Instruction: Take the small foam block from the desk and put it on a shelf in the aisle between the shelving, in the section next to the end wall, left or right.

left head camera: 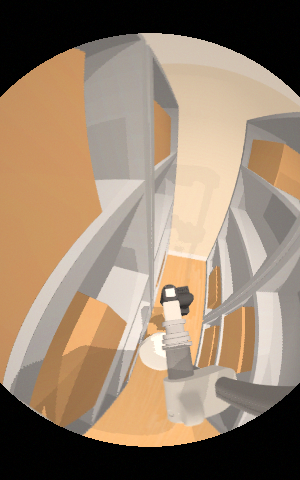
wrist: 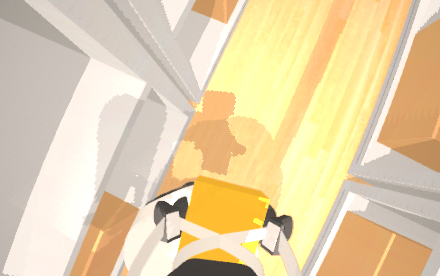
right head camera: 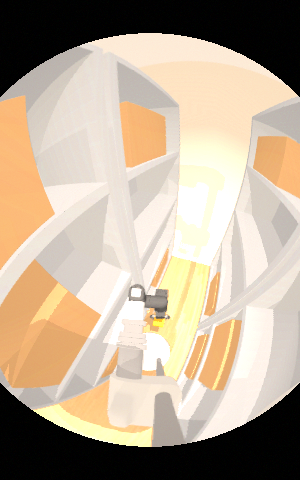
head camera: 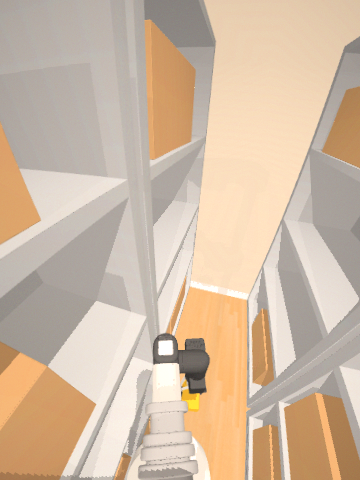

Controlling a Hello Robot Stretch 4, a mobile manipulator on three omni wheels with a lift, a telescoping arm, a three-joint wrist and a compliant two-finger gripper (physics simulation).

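Frame: origin at the robot's base, x ahead, y left, z up, level; metres.
Where they show: gripper, fingertip midpoint: (wrist: 223, 215); robot's base, link origin: (left head camera: 159, 350) (right head camera: 148, 350).
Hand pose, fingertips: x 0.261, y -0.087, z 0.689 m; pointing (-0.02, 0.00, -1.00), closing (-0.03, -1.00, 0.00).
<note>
Things, the pixels of their centre, and the offset from my fingertips. "spot": a spot on its surface instead. Level surfaces: height alone.
- small foam block, body centre: (wrist: 218, 236) (head camera: 190, 394) (right head camera: 158, 318) dz +0.021, dx -0.013, dy +0.002 m
- bare-looking middle shelf, surface height: dz +0.274 m
- nearer left section, surface spot: (head camera: 50, 410) spot: dz +0.461, dx -0.108, dy +0.271 m
- narrow wooden floor, surface height: dz -0.717 m
The small foam block (head camera: 193, 402) (right head camera: 158, 323) (wrist: 227, 205) is yellow. My gripper (wrist: 223, 215) is shut on it, one fingertip at each side, and holds it over the aisle floor. The left shelving's end section beside the end wall (head camera: 240, 150) (left head camera: 197, 175) shows a bare-looking middle shelf (head camera: 172, 227) behind the divider post (head camera: 136, 200) (left head camera: 149, 200). The right shelving's end section also has a bare-looking middle shelf (head camera: 320, 270). The gripper is in the aisle close to the left shelving, near the divider post. The desk does not show.
Cardboard boxes stand on the end sections' upper shelves, left (head camera: 172, 95) and right (head camera: 347, 130). More boxes stand low on the right (head camera: 262, 345) (wrist: 380, 245) and in the nearer left section (head camera: 50, 410). The right divider post (head camera: 305, 370) (left head camera: 250, 285) edges the narrow wooden floor (head camera: 220, 350) (wrist: 300, 75).
</note>
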